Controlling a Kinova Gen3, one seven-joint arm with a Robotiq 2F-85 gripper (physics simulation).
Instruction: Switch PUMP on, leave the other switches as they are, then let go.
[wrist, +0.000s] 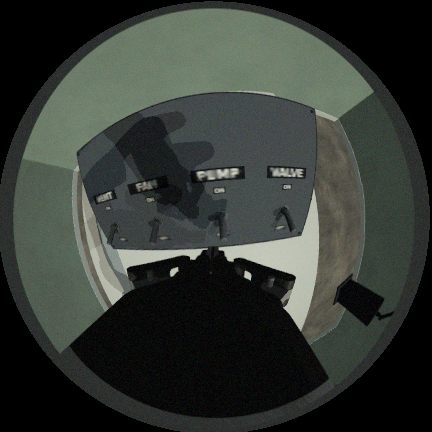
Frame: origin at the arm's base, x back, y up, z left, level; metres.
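Where they show: gripper, fingertip midpoint: (212, 253).
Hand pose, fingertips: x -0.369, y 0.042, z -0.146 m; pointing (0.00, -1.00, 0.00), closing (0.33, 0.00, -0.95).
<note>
Each offset is from my fingertips to the top centre of the thing. "spot": to the spot under its first point. Level surfaces: height alone.
A dark grey panel (265, 130) carries a row of several toggle switches under name plates. The PUMP plate (217, 174) is right of the panel's middle, with a small ON label {spot: dy -0.038, dx -0.081, dz -0.034 m} (219, 190) below it. The PUMP lever {dy -0.023, dx -0.024, dz -0.021 m} (222, 227) points down, away from its ON label. The VENT lever {dy -0.023, dx -0.073, dz +0.213 m} (113, 234), FAN lever {dy -0.023, dx -0.048, dz +0.096 m} (154, 231) and VALVE lever {dy -0.023, dx +0.001, dz -0.139 m} (288, 220) also point down. My gripper (212, 253) is shut and empty. Its tips show just below the PUMP lever, at the panel's lower edge; whether they touch the lever I cannot tell.
The panel stands on a pale surface {dy -0.154 m} (305, 250) with a brown band (337, 200) at the right. A black box-like object (360, 300) with a thin bent arm is at the lower right. Green walls (200, 50) surround the scene. Dark shadows fall across the panel's left half.
</note>
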